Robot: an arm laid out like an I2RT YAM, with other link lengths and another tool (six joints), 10 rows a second.
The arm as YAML. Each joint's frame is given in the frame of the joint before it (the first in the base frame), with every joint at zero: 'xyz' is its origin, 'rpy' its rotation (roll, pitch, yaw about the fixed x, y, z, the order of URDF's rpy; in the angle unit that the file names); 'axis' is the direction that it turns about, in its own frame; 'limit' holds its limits. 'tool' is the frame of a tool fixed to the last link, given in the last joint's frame.
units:
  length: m
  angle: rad
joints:
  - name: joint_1
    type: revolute
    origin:
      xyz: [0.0, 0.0, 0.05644]
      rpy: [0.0, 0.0, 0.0]
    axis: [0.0, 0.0, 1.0]
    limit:
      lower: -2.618
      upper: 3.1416
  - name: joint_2
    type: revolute
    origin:
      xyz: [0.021, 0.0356, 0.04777]
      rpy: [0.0, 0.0, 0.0]
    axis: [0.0, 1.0, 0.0]
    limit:
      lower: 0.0
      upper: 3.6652
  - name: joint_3
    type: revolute
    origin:
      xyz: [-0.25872, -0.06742, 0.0]
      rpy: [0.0, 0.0, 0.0]
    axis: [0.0, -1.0, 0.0]
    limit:
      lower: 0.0
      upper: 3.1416
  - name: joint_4
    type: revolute
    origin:
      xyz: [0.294, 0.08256, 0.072]
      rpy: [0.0, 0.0, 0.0]
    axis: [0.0, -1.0, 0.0]
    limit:
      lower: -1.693
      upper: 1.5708
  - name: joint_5
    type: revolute
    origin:
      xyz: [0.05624, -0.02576, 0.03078]
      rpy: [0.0, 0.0, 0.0]
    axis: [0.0, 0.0, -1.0]
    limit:
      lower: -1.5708
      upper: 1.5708
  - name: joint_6
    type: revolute
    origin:
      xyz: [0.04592, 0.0, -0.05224]
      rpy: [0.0, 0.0, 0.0]
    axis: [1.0, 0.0, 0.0]
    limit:
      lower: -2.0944
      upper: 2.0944
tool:
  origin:
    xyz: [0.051, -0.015, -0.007]
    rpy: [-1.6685, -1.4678, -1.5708]
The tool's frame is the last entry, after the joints.
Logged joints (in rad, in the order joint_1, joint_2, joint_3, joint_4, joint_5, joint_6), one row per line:
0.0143 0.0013 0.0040 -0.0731 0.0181 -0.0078
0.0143 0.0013 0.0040 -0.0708 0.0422 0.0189
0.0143 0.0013 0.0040 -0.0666 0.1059 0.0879
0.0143 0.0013 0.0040 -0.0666 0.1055 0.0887
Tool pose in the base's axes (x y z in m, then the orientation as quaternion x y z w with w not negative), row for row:
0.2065 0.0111 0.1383 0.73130 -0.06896 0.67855 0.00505
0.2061 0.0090 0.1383 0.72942 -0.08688 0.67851 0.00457
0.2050 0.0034 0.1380 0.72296 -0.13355 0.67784 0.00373
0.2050 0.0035 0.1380 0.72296 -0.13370 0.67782 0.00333
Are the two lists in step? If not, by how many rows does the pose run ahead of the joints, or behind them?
They are in step.
